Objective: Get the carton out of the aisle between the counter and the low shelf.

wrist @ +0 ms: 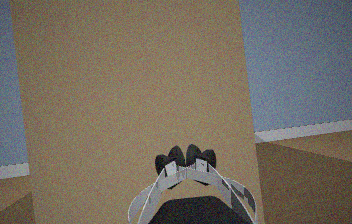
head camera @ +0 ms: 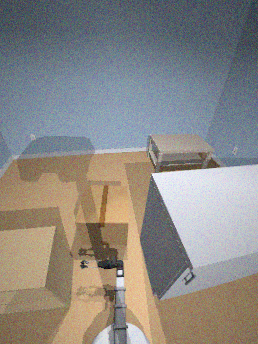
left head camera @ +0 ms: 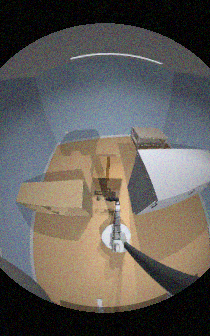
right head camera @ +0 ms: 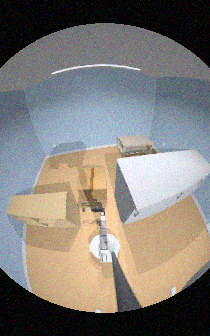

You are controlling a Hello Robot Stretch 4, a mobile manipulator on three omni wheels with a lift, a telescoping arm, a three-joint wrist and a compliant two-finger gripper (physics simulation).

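Frame: origin at the robot's base, x ahead, y left, z up, level; millimetres.
Where they show: gripper, fingertip midpoint: [wrist: 185,158] [head camera: 80,264] [left head camera: 95,198] [right head camera: 81,209].
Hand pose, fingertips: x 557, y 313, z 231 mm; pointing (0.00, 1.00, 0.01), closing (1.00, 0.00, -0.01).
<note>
Each offset is from my fingertips to the top centre of the thing. "pt": to the spot under its first point. Level surfaces: height alone.
The carton {dx +511, dy -161, dz +147 mm} [head camera: 116,210] [left head camera: 115,169] [right head camera: 101,178] stands upright on the floor, an orange-brown tape stripe along its top. Its shaded near face is toward the robot. The low shelf {dz +351 mm} [head camera: 25,255] [left head camera: 55,195] [right head camera: 40,204] is at the left; its tan panel {pt dx -64, dy +104, dz +120 mm} [wrist: 135,75] fills the middle of the wrist view. The white counter {dz +651 mm} [head camera: 210,215] [left head camera: 175,172] [right head camera: 155,182] is at the right, apart from the carton. The carton's near face is about level with the shelf's far corner. My gripper [head camera: 84,264] [left head camera: 97,195] [right head camera: 84,206] [wrist: 185,158] is shut and empty, pointing left, on the robot's side of the carton.
A small table {dz +191 mm} [head camera: 180,143] [left head camera: 150,133] [right head camera: 135,142] stands by the back wall, beyond the counter. The robot's round white base [head camera: 135,334] [left head camera: 106,238] [right head camera: 95,247] is in the near part of the aisle. The counter has a handle {pt dx -232, dy -658, dz +437 mm} [head camera: 188,276] near its front left corner.
</note>
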